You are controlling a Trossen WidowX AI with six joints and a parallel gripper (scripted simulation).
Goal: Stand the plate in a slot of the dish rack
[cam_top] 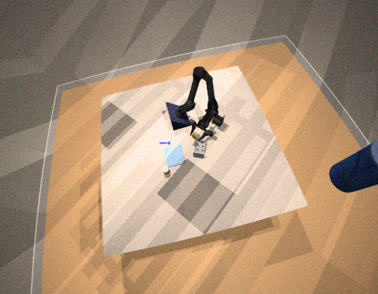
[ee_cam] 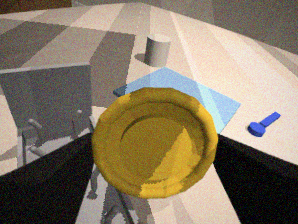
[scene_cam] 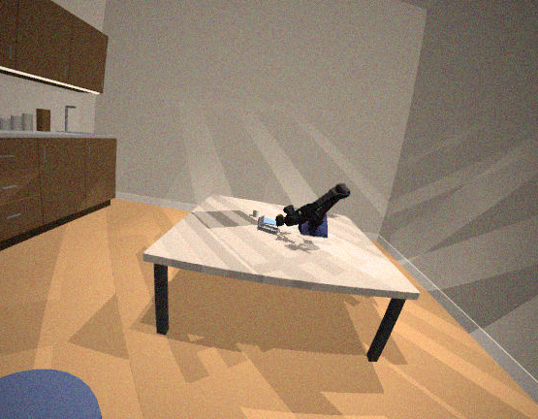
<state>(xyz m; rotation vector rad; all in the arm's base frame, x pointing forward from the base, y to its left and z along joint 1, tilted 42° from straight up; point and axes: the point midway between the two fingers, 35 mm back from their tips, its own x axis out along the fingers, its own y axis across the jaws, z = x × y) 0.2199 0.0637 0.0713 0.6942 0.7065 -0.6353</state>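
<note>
The grey dish rack is 60 mm ahead of my gripper tip, 30 mm to the left of it and 60 mm below it. Also, from my gripper tip: blue utensil: 50 mm behind, 210 mm to the right, 80 mm below; then white cup: 170 mm ahead, 230 mm to the right, 60 mm below; then plate: 10 mm to the left.
</note>
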